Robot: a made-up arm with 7 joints. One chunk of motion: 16 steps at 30 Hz.
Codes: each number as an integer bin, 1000 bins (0 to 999) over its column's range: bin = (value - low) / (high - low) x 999, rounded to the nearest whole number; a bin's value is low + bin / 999 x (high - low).
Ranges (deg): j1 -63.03..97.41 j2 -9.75..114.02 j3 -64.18..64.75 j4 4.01..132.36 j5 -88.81..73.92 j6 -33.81..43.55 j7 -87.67..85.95
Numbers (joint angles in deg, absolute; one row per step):
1: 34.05 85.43 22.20 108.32 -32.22 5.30 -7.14
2: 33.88 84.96 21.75 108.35 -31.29 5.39 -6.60
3: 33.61 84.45 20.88 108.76 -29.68 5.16 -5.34
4: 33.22 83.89 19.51 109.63 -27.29 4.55 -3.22
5: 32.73 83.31 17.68 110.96 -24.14 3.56 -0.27
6: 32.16 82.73 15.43 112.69 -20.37 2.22 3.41
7: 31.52 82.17 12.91 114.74 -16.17 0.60 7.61
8: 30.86 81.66 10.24 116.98 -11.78 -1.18 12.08
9: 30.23 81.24 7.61 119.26 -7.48 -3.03 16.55
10: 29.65 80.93 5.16 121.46 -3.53 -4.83 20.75
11: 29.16 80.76 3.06 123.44 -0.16 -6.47 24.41
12: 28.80 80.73 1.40 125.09 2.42 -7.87 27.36
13: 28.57 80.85 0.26 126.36 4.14 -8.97 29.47
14: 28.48 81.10 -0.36 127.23 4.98 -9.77 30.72
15: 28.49 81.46 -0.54 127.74 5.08 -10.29 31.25
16: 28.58 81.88 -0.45 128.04 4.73 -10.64 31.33
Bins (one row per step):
1: 604 768 669 812 347 505 463
2: 603 764 666 812 353 506 466
3: 602 760 659 815 363 503 474
4: 599 756 648 822 378 495 486
5: 596 751 634 832 397 483 503
6: 593 746 617 846 420 465 524
7: 589 742 597 862 446 444 548
8: 585 738 577 879 473 421 574
9: 581 734 556 897 499 397 600
10: 577 732 537 914 524 374 624
11: 574 731 521 930 544 353 645
12: 572 730 508 942 560 335 662
13: 570 731 499 952 571 321 674
14: 570 733 495 959 576 310 681
15: 570 736 493 963 576 304 684
16: 570 740 494 965 574 299 685

